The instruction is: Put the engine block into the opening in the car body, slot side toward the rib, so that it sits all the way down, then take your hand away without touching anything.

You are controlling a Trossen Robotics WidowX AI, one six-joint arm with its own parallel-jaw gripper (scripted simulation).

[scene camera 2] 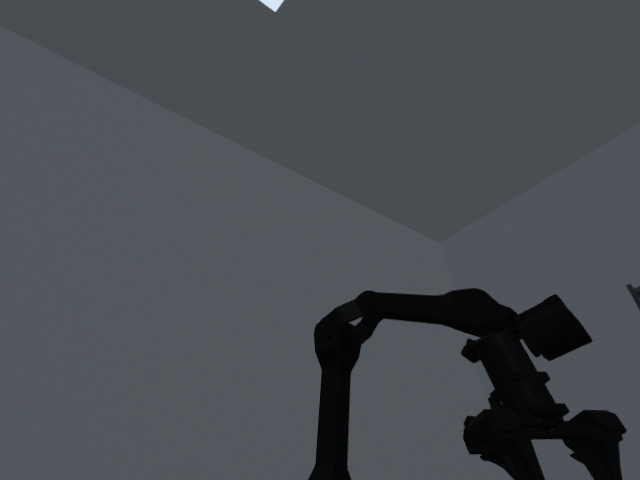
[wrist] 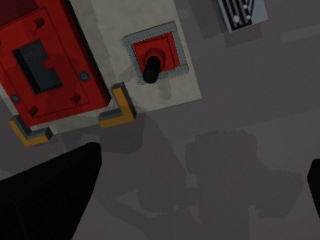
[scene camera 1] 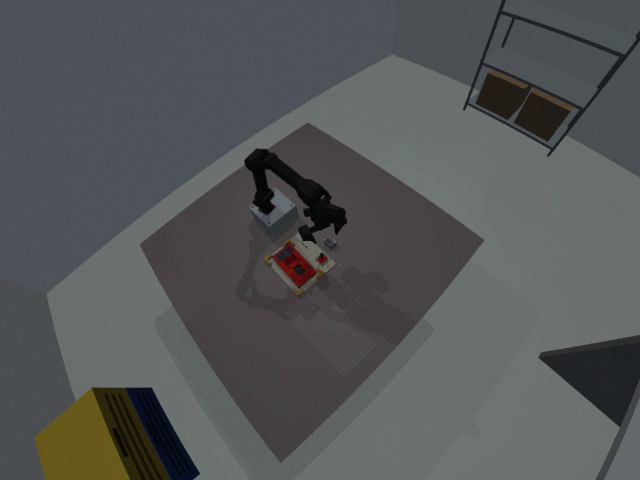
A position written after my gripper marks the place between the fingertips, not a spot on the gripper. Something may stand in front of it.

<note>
My gripper [wrist: 208,162] is open and holds nothing. I also see a red car body [scene camera 1: 288,258].
Scene camera 2 does not show the red car body: it is out of frame.
</note>
